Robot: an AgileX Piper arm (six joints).
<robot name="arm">
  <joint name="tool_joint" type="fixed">
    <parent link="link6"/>
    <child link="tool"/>
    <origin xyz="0 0 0" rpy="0 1.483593 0"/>
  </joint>
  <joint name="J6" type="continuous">
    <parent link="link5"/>
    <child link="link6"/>
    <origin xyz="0.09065 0 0.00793"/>
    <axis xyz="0.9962 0 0.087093"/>
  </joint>
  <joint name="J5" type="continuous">
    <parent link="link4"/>
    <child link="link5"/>
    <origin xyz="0 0 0"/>
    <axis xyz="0 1 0"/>
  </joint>
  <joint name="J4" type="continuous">
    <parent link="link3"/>
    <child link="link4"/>
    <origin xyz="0.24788 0 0.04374"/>
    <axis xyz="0.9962 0 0.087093"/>
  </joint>
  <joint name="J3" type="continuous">
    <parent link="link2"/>
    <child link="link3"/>
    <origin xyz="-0.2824 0 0.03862"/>
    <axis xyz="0 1 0"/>
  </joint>
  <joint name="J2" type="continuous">
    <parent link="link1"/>
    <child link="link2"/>
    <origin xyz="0 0 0"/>
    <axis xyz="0 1 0"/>
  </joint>
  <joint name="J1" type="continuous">
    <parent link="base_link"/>
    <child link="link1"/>
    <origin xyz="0 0 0.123"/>
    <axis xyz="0 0 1"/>
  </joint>
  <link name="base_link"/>
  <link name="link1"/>
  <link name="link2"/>
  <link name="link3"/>
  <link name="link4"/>
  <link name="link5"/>
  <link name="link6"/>
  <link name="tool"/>
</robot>
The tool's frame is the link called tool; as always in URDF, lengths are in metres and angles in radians. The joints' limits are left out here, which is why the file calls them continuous.
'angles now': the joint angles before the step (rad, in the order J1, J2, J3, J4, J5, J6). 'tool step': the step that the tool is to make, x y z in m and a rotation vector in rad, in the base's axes. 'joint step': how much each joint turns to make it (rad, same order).
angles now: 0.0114, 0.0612, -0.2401, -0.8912, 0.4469, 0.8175
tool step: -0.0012, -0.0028, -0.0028, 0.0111, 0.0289, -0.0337
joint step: -0.0009, -0.0003, -0.0001, 0.0040, 0.0453, -0.0018
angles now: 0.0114, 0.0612, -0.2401, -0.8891, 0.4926, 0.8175
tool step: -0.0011, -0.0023, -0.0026, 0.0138, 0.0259, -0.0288
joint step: -0.0009, 0.0003, -0.0001, 0.0070, 0.0399, -0.0009
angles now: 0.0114, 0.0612, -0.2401, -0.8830, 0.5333, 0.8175
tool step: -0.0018, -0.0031, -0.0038, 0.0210, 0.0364, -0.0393
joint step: 0.0010, -0.0002, 0.0001, 0.0092, 0.0575, 0.0010
